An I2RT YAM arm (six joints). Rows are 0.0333 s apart.
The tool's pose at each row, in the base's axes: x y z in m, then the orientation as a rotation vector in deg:
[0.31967 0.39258 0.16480 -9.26 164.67 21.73]
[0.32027 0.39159 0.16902 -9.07 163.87 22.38]
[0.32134 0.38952 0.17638 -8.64 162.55 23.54]
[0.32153 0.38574 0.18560 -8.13 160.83 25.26]
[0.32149 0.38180 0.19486 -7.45 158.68 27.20]
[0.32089 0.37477 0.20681 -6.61 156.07 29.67]
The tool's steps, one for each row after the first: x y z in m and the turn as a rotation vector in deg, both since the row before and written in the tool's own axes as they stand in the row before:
[-0.00155 -0.00001 -0.00409 -0.46 -0.76 0.06]
[-0.00279 -0.00030 -0.00719 -0.81 -1.25 0.20]
[-0.00252 -0.00120 -0.00957 -1.22 -1.59 0.26]
[-0.00257 -0.00110 -0.00967 -1.41 -1.99 0.34]
[-0.00317 -0.00284 -0.01321 -1.82 -2.37 0.46]

